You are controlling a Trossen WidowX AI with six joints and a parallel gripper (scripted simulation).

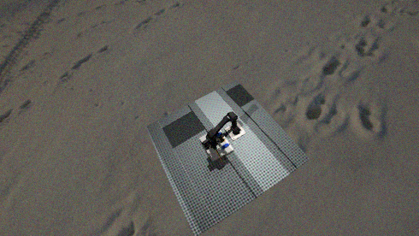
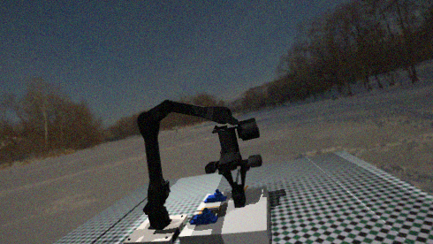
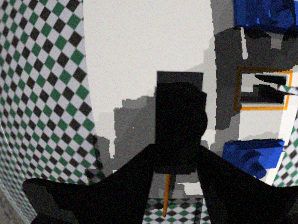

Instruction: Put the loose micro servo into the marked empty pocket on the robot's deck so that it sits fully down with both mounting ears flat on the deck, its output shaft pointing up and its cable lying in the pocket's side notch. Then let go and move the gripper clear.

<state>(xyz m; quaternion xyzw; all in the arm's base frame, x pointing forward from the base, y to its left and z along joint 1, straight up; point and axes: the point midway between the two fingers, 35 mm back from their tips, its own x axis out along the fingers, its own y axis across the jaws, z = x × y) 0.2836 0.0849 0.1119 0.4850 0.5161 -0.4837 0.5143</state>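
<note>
Right now my gripper tip is 10 mm short of the white deck, 40 mm to the left of it and 70 mm above it.
</note>
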